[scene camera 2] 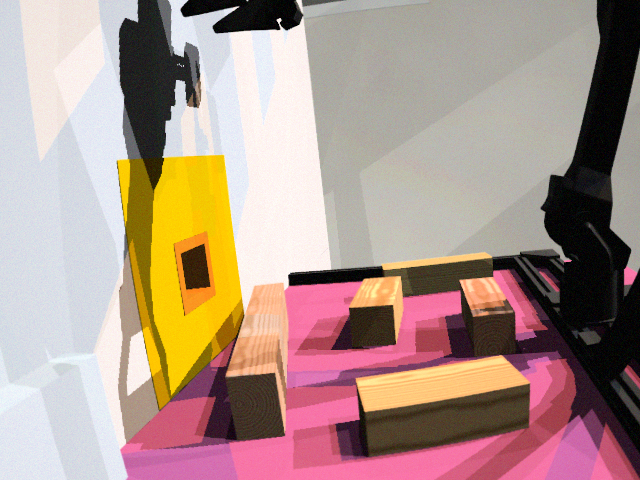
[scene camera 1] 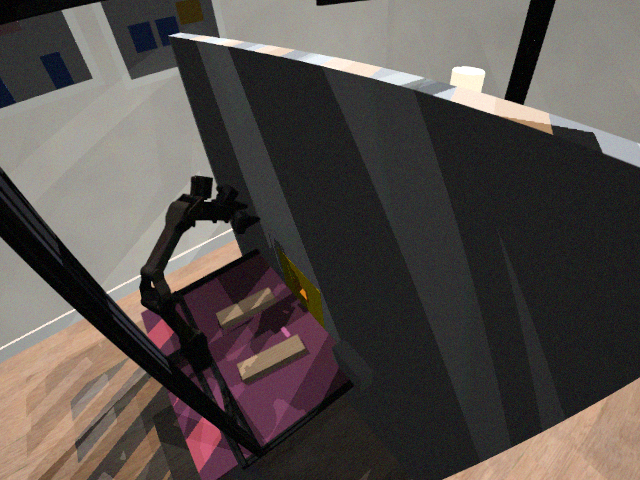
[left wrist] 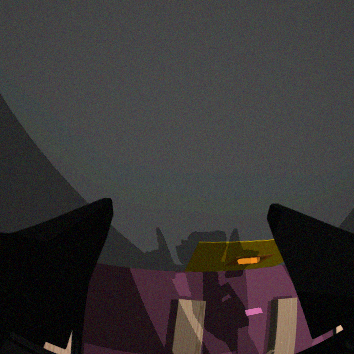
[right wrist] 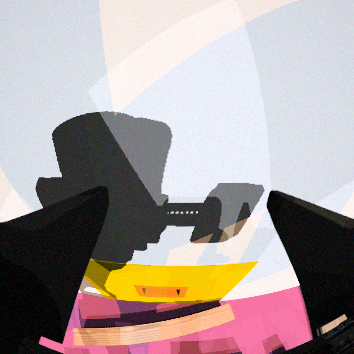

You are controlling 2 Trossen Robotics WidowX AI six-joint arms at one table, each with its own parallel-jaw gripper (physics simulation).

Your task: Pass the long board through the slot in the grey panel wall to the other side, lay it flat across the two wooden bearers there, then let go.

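Frame: origin at the left arm's base, x right, y back, z down, level; metres.
Seen in the pictures: left gripper, fingertip midpoint: point(scene camera 1: 253, 212) point(left wrist: 194, 210); right gripper, fingertip midpoint: point(scene camera 2: 198, 22) point(right wrist: 191, 197); left arm's base, origin of the base link: point(scene camera 1: 202, 361); right arm's base, origin of the base link: point(scene camera 2: 593, 316).
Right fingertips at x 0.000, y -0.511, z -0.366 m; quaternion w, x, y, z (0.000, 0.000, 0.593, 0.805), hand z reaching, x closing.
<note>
Offsets run from my right fingertips to a thing's top centre. "pt": to the spot under its first point. Level surfaces: height alone.
The grey panel wall point(scene camera 1: 392, 217) point(scene camera 2: 279, 170) stands upright. Its slot @(pt dx +0.022, dy +0.073, dz +0.304 m) point(scene camera 1: 303, 293) point(scene camera 2: 196, 266) point(left wrist: 248, 260) point(right wrist: 161, 291) has an orange rim in a yellow patch. Two wooden bearers @(dx -0.106, dy +0.273, dz +0.348 m) point(scene camera 1: 245, 308) @(dx +0.143, dy +0.298, dz +0.348 m) point(scene camera 1: 272, 359) lie apart on the left arm's side; the left wrist view shows both bearers point(left wrist: 189, 325) point(left wrist: 285, 325). A long piece of wood @(dx +0.036, dy -0.048, dz +0.329 m) point(scene camera 2: 258, 351) point(right wrist: 150, 334), apparently the long board, lies along the wall's foot below the slot on the other side. My left gripper point(scene camera 1: 251, 213) point(left wrist: 194, 210) is open and empty, high near the wall. My right gripper point(scene camera 2: 199, 19) point(right wrist: 191, 197) is open and empty, high above the board.
Several other wooden blocks @(dx +0.180, dy -0.229, dz +0.348 m) point(scene camera 2: 444, 384) @(dx -0.091, dy -0.156, dz +0.339 m) point(scene camera 2: 376, 312) @(dx -0.045, dy -0.284, dz +0.342 m) point(scene camera 2: 488, 317) lie on the pink table top @(dz +0.386 m) point(scene camera 2: 320, 465) on the right arm's side. A black post point(scene camera 1: 82, 289) crosses in front of the left arm's base. Black rails edge the table.
</note>
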